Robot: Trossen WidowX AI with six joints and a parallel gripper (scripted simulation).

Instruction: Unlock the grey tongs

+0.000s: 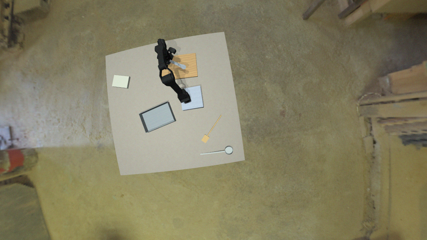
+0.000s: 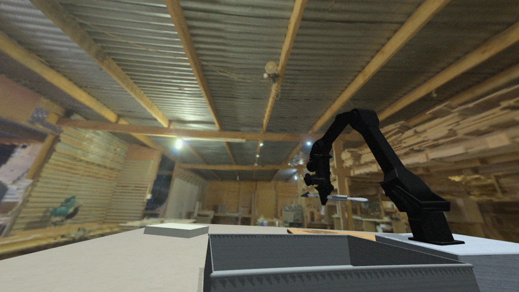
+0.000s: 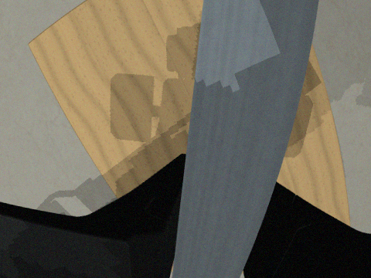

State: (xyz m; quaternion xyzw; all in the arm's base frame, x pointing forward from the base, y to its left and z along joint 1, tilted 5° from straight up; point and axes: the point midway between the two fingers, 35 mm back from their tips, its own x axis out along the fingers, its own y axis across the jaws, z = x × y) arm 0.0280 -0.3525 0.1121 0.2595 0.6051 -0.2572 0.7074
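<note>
Right now the wooden board is 12 cm below my gripper tip, 4 cm behind it and 1 cm to the left of it. The rest, counted from my gripper tip: grey roasting tin: 42 cm to the left, 29 cm ahead, 10 cm below; cream block: 57 cm ahead, 11 cm below, 5 cm to the right.
</note>
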